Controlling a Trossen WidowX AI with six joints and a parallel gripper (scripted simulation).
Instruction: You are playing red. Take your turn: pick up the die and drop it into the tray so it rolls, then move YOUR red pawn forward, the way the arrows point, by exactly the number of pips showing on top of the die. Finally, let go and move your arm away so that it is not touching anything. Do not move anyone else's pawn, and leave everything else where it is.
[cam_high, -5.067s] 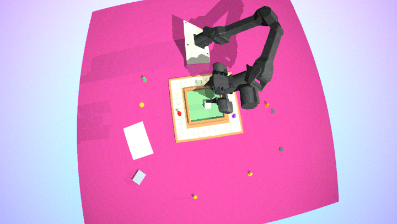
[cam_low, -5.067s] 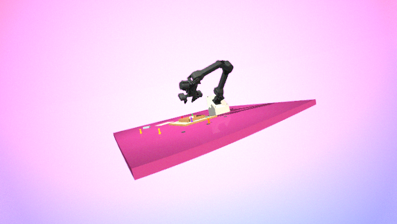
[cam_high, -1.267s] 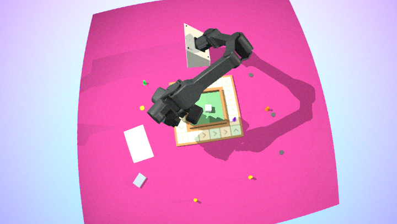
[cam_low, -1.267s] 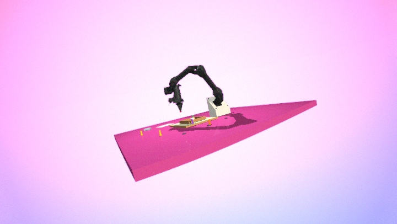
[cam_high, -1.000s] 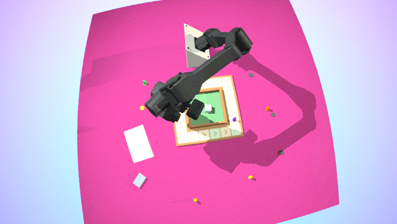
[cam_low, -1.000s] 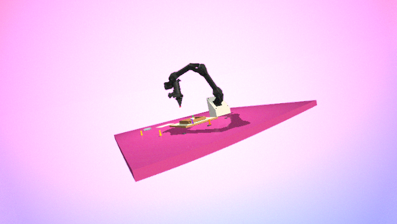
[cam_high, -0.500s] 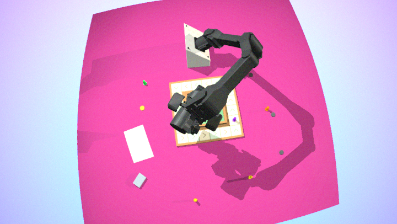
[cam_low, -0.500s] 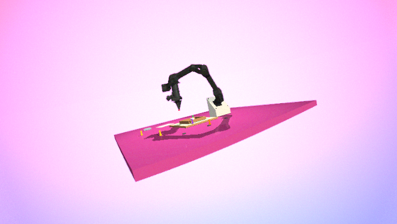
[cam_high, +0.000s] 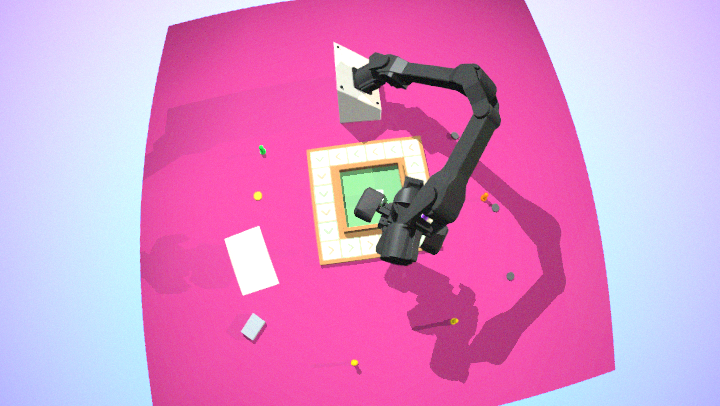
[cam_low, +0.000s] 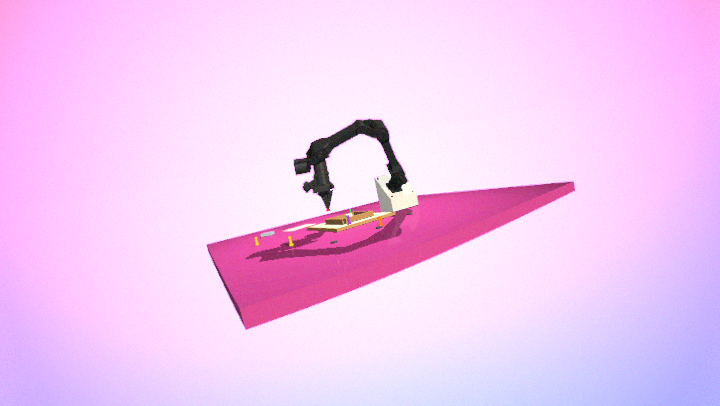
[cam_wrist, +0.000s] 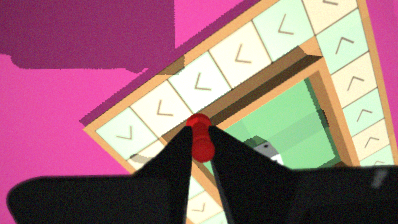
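Right now the purple pawn is 7 cm to the left of my gripper tip, 6 cm below it and 4 cm behind it. Also, from my gripper tip: green tray: 11 cm behind, 8 cm below, 4 cm to the right; then red pawn: 1 cm above; then white die: 10 cm behind, 6 cm below, 3 cm to the right.
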